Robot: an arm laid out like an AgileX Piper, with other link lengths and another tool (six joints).
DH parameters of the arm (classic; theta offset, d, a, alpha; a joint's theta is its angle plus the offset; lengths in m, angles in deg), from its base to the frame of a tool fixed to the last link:
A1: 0 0.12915 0 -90
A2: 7.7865 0 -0.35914 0
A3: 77.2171 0 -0.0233 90
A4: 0 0.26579 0 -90
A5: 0 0 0 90
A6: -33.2 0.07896 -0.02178 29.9
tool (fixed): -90 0.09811 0 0
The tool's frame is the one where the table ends.
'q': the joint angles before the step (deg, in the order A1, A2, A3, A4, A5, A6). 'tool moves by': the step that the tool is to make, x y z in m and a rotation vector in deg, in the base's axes. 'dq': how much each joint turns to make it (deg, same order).
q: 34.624 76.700 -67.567 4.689 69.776 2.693
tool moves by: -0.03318 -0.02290 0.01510 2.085 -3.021 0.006
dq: 0.000 -7.892 4.164 -0.001 0.058 -0.001
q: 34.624 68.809 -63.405 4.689 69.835 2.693
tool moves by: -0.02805 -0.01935 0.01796 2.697 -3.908 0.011
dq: -0.001 -7.127 2.253 0.000 0.126 -0.002
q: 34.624 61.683 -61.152 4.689 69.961 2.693
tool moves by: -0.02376 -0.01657 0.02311 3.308 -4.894 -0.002
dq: -0.001 -6.294 0.327 -0.058 0.060 -0.001
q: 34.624 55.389 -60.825 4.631 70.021 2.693
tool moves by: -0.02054 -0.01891 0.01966 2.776 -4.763 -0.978
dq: -0.891 -5.554 -0.001 -0.390 0.055 0.003
